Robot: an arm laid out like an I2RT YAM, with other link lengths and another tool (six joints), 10 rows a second.
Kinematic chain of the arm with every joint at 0, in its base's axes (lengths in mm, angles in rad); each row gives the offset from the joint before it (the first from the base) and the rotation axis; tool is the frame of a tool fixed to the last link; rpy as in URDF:
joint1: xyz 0 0 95.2 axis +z
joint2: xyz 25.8 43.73 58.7 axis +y
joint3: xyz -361.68 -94.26 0 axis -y
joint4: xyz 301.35 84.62 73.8 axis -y
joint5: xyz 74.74 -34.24 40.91 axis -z
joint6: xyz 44.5 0 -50.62 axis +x
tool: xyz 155 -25 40 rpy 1.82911 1.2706 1.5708
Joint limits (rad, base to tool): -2.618..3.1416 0..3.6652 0..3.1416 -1.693..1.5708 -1.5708..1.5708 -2.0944..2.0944
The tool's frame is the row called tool.
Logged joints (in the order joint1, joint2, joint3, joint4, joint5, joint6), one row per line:
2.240, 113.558, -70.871, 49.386, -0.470, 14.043
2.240, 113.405, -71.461, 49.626, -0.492, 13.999
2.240, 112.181, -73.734, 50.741, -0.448, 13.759
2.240, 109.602, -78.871, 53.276, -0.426, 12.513
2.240, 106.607, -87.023, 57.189, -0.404, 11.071
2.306, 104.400, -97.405, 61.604, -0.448, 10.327
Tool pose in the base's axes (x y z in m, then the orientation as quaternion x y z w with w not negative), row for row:
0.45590, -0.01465, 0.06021, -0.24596, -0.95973, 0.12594, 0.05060
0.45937, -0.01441, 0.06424, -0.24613, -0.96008, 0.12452, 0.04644
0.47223, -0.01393, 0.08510, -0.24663, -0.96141, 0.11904, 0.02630
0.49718, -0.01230, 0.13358, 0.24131, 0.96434, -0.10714, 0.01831
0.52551, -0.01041, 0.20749, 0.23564, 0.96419, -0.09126, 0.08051
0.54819, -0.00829, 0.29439, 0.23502, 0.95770, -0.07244, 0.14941
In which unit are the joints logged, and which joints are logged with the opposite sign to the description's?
The joints are logged in degrees. Opposite sign: joint3, joint4.
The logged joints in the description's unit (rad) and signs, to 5 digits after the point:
0.03910, 1.98196, 1.23693, -0.86195, -0.00820, 0.24510
0.03910, 1.97929, 1.24723, -0.86614, -0.00859, 0.24433
0.03910, 1.95793, 1.28690, -0.88560, -0.00782, 0.24014
0.03910, 1.91292, 1.37656, -0.92984, -0.00744, 0.21839
0.03910, 1.86064, 1.51884, -0.99814, -0.00705, 0.19323
0.04025, 1.82212, 1.70004, -1.07519, -0.00782, 0.18024

